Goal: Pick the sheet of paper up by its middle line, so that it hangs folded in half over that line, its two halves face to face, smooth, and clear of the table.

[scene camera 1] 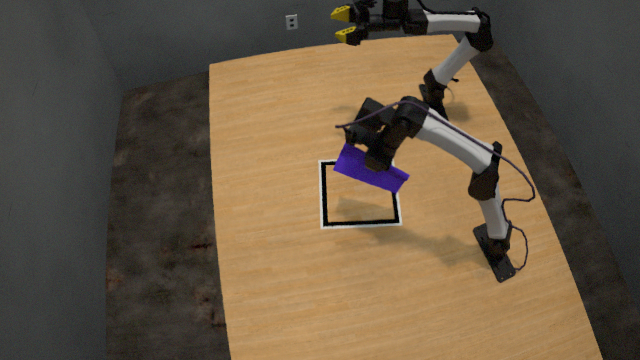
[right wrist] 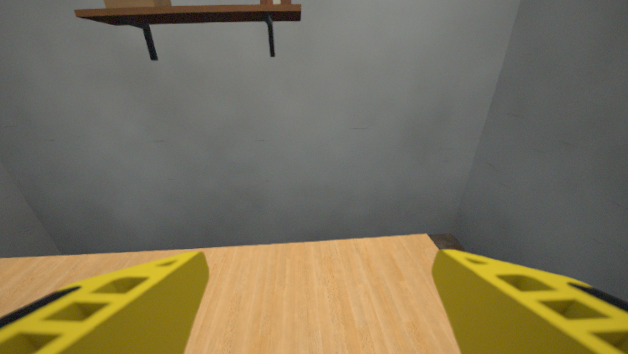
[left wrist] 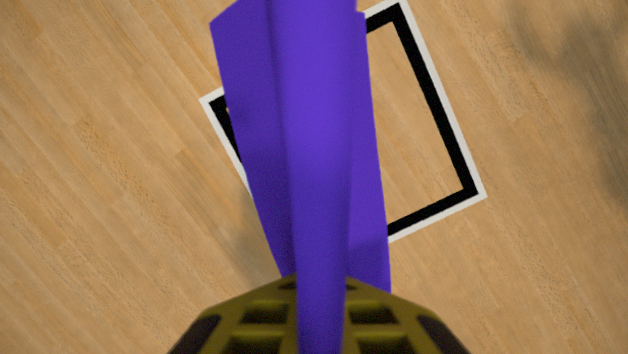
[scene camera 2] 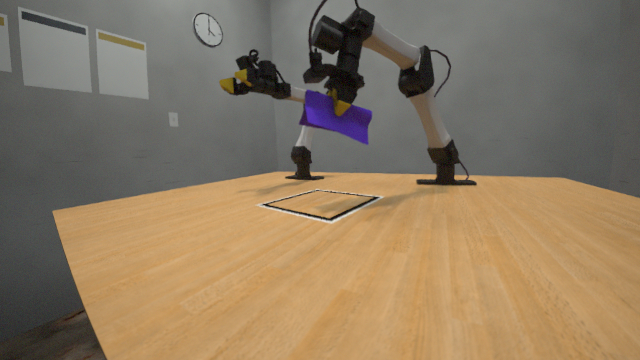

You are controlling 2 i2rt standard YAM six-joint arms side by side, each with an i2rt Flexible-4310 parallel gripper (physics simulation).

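A purple sheet of paper [scene camera 1: 352, 162] [scene camera 2: 320, 112] [left wrist: 320, 125] hangs in the air, well clear of the table. My left gripper [scene camera 2: 339, 106] [left wrist: 317, 283] is shut on its raised middle ridge. In the left wrist view the ridge runs up the picture, and the two halves slope down on either side, spread a little apart at their lower edges. In scene camera 2 the near half hangs below the fingers, tilted lower at the right. The left fingertips are hidden in scene camera 1. My right gripper [scene camera 1: 344, 24] [scene camera 2: 235, 81] [right wrist: 319, 261] is open and empty, high above the table and away from the sheet.
A black square outline with a white border [scene camera 1: 361, 223] [scene camera 2: 295, 213] [left wrist: 440, 105] is on the wooden table [scene camera 1: 280, 280] [scene camera 2: 350, 280] [left wrist: 100, 200] [right wrist: 320, 300], below the sheet. The right wrist view shows a wall shelf [right wrist: 200, 15] beyond the table edge.
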